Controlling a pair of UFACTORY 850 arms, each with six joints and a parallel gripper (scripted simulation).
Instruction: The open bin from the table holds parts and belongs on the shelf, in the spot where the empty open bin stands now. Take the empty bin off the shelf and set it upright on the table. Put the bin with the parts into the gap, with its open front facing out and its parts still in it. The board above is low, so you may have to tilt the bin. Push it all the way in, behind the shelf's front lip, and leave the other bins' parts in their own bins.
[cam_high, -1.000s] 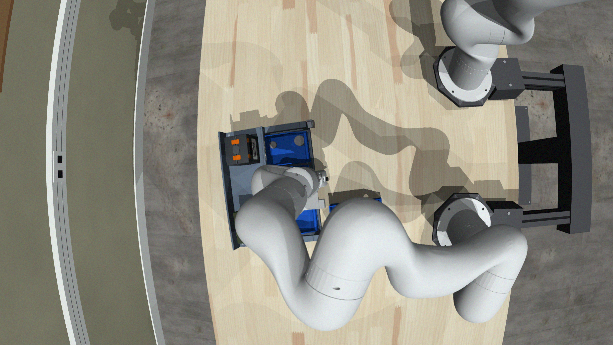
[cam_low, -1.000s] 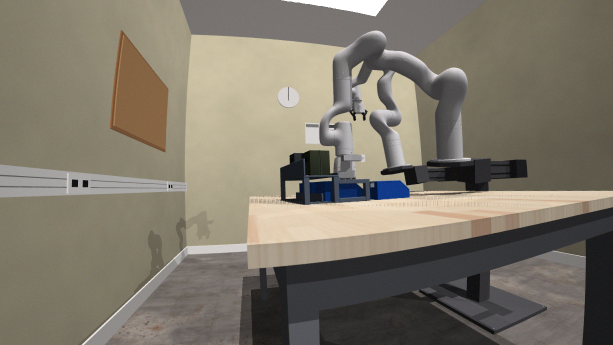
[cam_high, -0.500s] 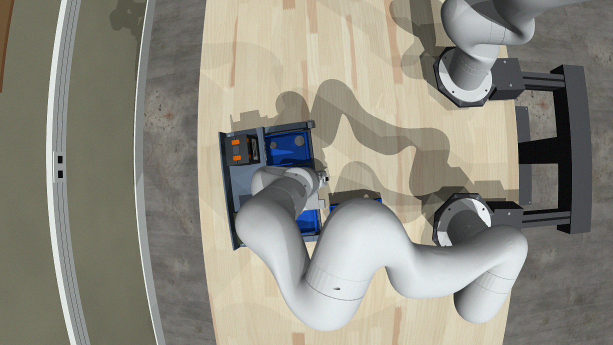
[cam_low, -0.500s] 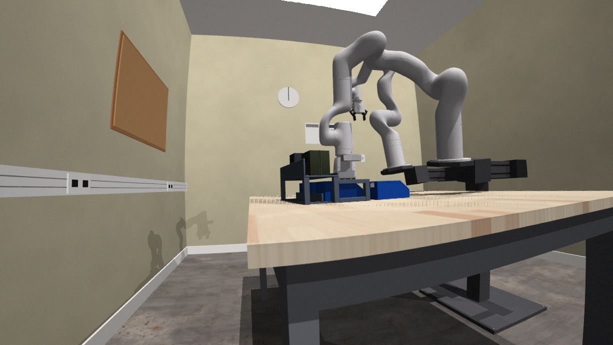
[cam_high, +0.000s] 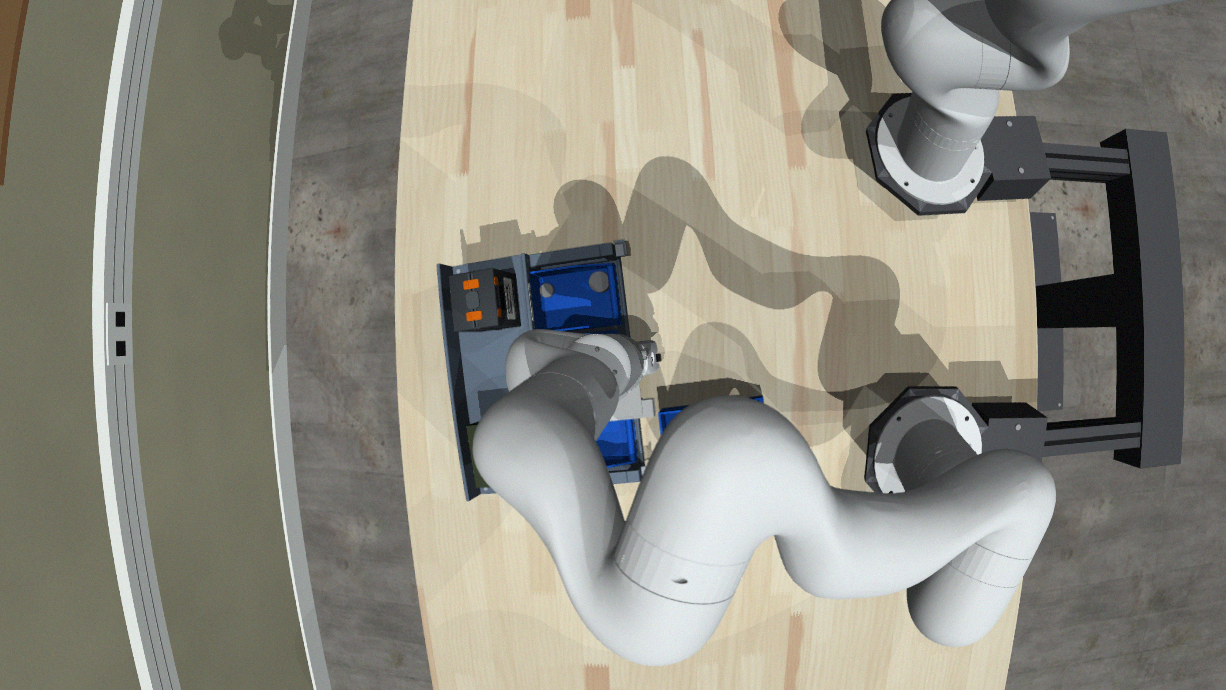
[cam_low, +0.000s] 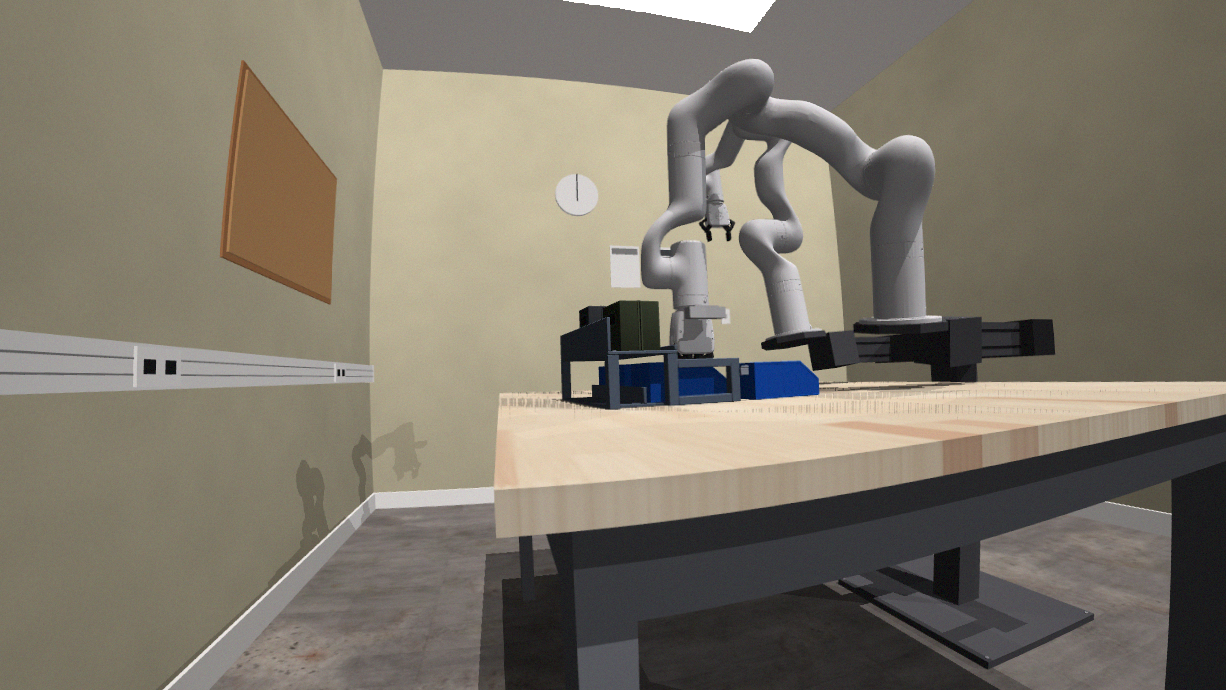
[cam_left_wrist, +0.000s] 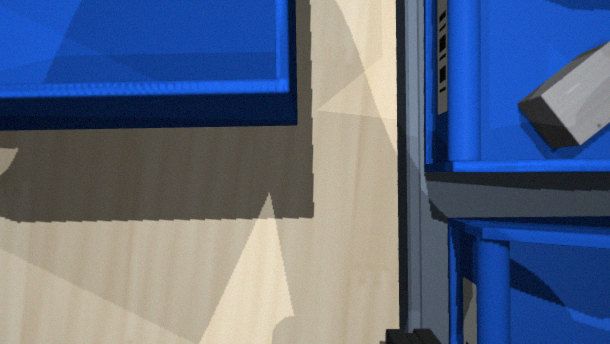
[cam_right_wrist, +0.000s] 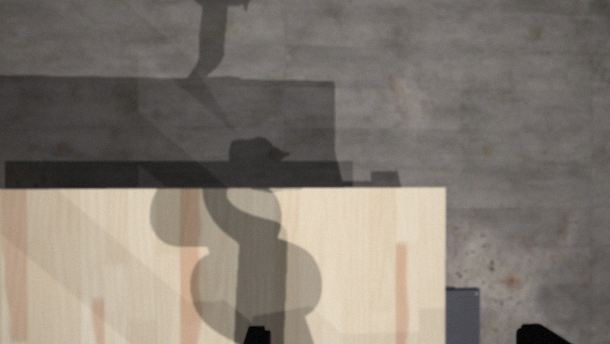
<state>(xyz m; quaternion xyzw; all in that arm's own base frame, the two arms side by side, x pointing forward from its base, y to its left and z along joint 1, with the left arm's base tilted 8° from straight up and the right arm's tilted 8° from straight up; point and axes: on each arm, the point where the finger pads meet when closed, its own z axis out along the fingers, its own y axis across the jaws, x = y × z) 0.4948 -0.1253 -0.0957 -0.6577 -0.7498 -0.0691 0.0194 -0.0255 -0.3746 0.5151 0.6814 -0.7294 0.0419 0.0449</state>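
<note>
My left gripper is now 100 mm to the right of the square grey part, 50 mm short of it and 30 mm above it. From my left hand the other things lie so: grey shelf (130 mm ahead, 20 mm to the left, 20 mm above).
</note>
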